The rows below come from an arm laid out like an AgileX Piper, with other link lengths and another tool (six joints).
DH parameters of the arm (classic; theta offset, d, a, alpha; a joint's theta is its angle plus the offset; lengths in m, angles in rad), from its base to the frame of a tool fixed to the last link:
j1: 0 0.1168 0 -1.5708
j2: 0.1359 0 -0.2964 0
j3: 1.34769 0 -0.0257 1.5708
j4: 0 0.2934 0 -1.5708
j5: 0 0 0 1.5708
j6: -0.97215 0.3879 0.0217 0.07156
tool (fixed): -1.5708 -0.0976 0 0
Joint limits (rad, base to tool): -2.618..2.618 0..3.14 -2.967..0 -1.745..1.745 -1.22..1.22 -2.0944..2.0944
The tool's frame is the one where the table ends.
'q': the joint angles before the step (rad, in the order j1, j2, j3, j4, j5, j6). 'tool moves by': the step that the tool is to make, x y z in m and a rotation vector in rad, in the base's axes. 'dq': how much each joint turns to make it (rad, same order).
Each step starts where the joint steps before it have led.
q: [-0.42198 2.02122 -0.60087 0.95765 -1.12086 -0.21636]
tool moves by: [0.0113 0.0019 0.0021 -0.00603 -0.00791 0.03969]
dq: [-0.00005 -0.00004 0.00012 -0.04500 -0.00004 0.01344]
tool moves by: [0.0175 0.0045 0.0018 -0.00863 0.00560 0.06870]
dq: [0.00020 0.00018 -0.00024 -0.07030 0.00585 0.00304]
